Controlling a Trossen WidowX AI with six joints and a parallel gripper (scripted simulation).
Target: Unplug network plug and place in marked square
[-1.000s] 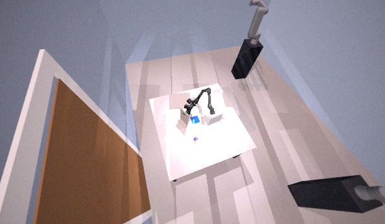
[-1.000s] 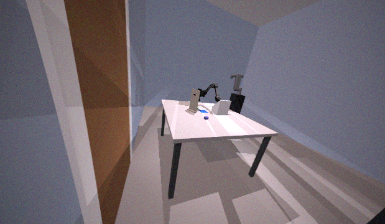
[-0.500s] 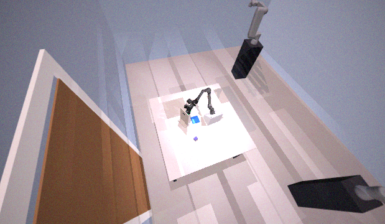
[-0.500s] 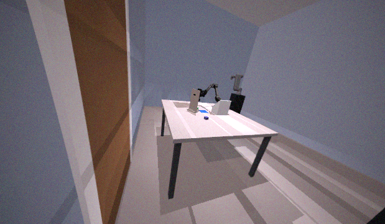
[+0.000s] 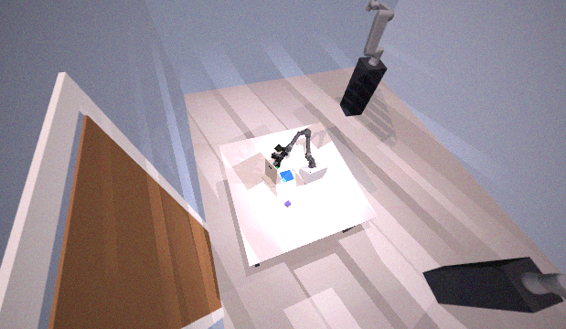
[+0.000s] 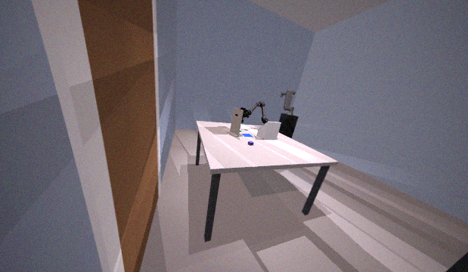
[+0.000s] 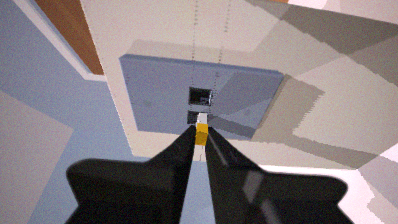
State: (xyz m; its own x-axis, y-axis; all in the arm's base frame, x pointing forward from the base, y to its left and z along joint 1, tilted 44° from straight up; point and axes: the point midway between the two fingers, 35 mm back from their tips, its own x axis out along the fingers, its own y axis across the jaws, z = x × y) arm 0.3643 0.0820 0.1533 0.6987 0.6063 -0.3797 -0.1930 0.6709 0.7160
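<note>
The blue square is 240 mm below my gripper tip and 160 mm behind it. Also, from my gripper tip: network plug (10 mm ahead); then beige panel (90 mm below, 30 mm ahead, 10 mm to the left).
</note>
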